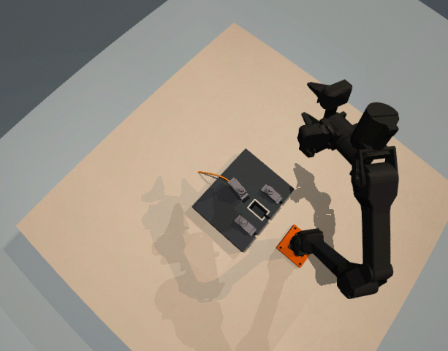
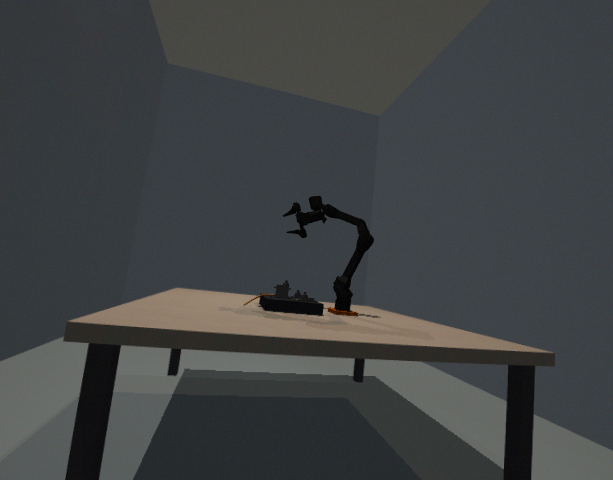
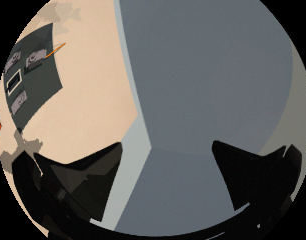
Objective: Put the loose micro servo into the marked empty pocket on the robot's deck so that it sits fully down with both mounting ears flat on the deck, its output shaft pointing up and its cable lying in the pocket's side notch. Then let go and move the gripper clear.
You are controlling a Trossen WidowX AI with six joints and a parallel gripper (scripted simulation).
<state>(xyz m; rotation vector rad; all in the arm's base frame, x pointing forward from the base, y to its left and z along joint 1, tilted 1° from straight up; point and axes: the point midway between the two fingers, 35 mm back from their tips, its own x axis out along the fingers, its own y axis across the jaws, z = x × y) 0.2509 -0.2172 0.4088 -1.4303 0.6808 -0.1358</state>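
My gripper tip is now 3 cm short of the deck, 20 cm to the right of it and 39 cm above it.
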